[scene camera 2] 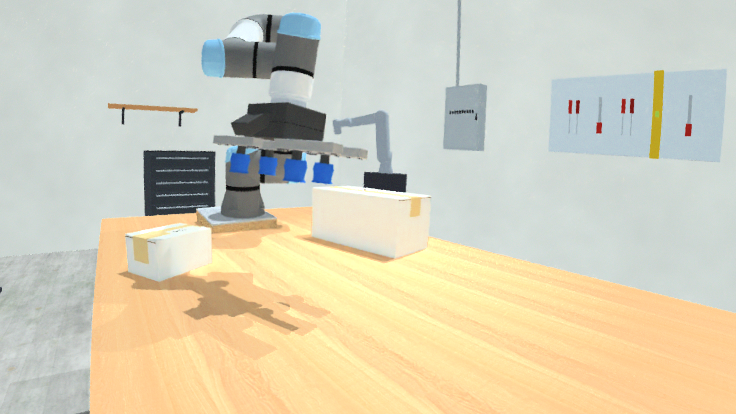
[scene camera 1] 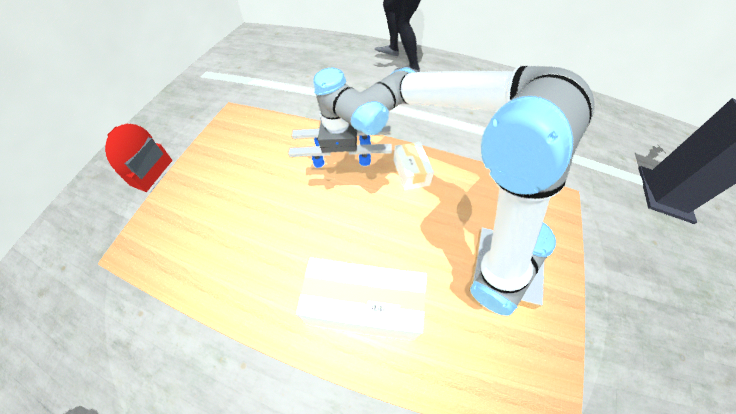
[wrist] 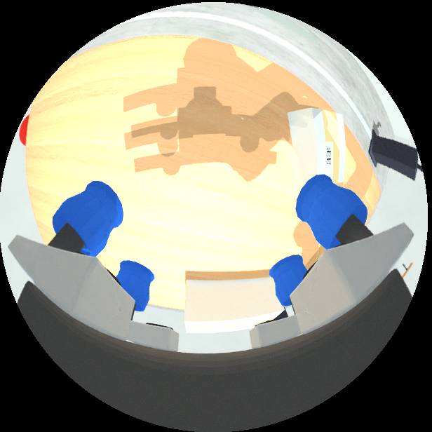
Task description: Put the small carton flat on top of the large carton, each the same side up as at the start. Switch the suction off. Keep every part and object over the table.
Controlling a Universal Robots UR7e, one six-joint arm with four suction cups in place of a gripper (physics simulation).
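Frame: origin at the arm's base, x ahead, y left, z up, level; metres.
Where they show: hand at its tool point: point(scene camera 2: 278, 177) point(scene camera 1: 342, 152); arm's base at its link origin: point(scene camera 2: 242, 212).
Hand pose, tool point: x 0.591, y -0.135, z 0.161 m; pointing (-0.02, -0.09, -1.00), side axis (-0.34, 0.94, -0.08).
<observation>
Things, the pixels of their top centre, and the offset from my tool point. Level surfaces: height alone.
- small white carton at its top centre: point(scene camera 2: 169, 230) point(scene camera 1: 413, 158) 0.200 m back, 0.165 m right, 0.123 m down
- wooden table at its surface level: 0.203 m down
- large white carton at its top centre: point(scene camera 1: 363, 294) point(scene camera 2: 369, 191) 0.204 m back, 0.373 m left, 0.055 m down
The small white carton point(scene camera 1: 411, 165) point(scene camera 2: 177, 252) point(wrist: 306, 145) stands flat on the wooden table point(scene camera 1: 231, 216) point(scene camera 2: 463, 329), with tan tape and a printed label on its top. The large white carton point(scene camera 1: 360, 293) point(scene camera 2: 360, 221) point(wrist: 230, 300) stands flat on the table, apart from it; its top bears no carton. My gripper point(scene camera 1: 341, 151) point(scene camera 2: 281, 168) point(wrist: 210, 245) has four blue cups facing down and holds nothing, so it is open. It hangs well above the table, to the left of the small carton in scene camera 1. The cups touch neither carton.
The arm's base plate point(scene camera 1: 536, 288) point(scene camera 2: 236, 220) is on the table. The small carton lies near the table's far edge in scene camera 1. A red object point(scene camera 1: 128, 154) with a grey panel is beyond the left edge. A person point(scene camera 1: 404, 30) stands beyond the table.
</observation>
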